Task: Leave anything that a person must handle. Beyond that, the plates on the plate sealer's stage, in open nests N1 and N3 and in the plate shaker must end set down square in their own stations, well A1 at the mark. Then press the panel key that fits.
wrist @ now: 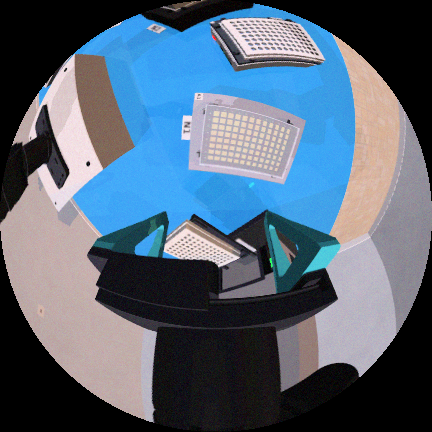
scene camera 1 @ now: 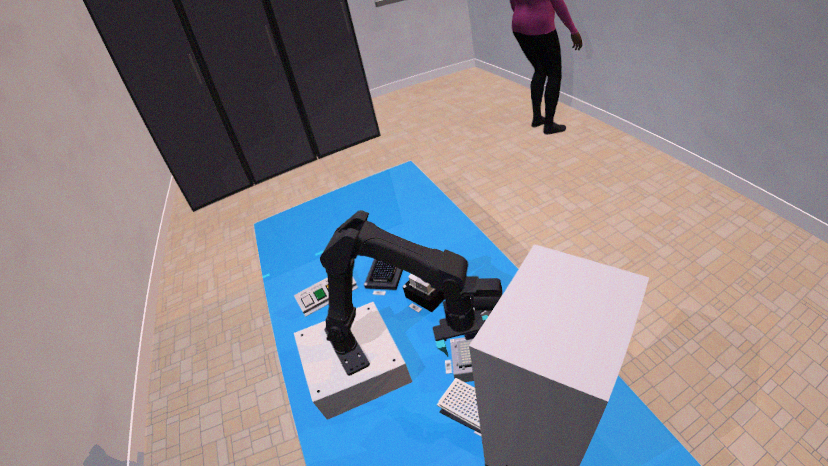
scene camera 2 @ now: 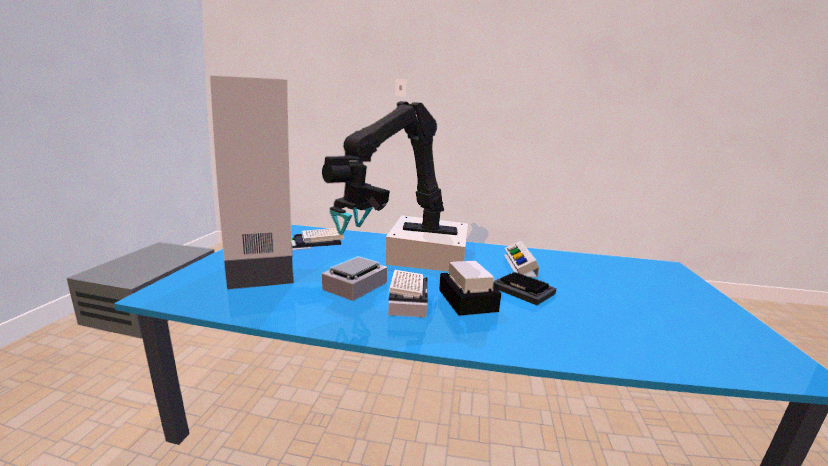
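Observation:
My gripper [scene camera 1: 463, 331] [scene camera 2: 351, 228] [wrist: 215, 216] is open and empty, high above the table near nest N1. A plate with pale wells [scene camera 1: 465, 353] [scene camera 2: 354, 267] [wrist: 245, 142] lies in grey nest N1 [wrist: 295, 122], its edges roughly parallel to the nest. A white plate [scene camera 2: 408, 282] [wrist: 272, 37] lies on the shaker, which shows a red light; the arm hides it in scene camera 1. Another white plate [scene camera 1: 460, 399] [scene camera 2: 321, 234] [wrist: 200, 245] lies on the sealer's stage, partly hidden in the wrist view. A black plate [scene camera 1: 382, 269] [scene camera 2: 524, 283] lies in N3. A1 marks are too small to tell.
The tall sealer housing [scene camera 1: 556, 318] [scene camera 2: 252, 167] stands beside N1. A black nest [scene camera 2: 475, 303] holds a white block-like item [scene camera 1: 420, 283] [scene camera 2: 472, 274]. The key panel [scene camera 1: 305, 299] [scene camera 2: 520, 257] stands near N3. A person [scene camera 1: 541, 63] stands away from the table.

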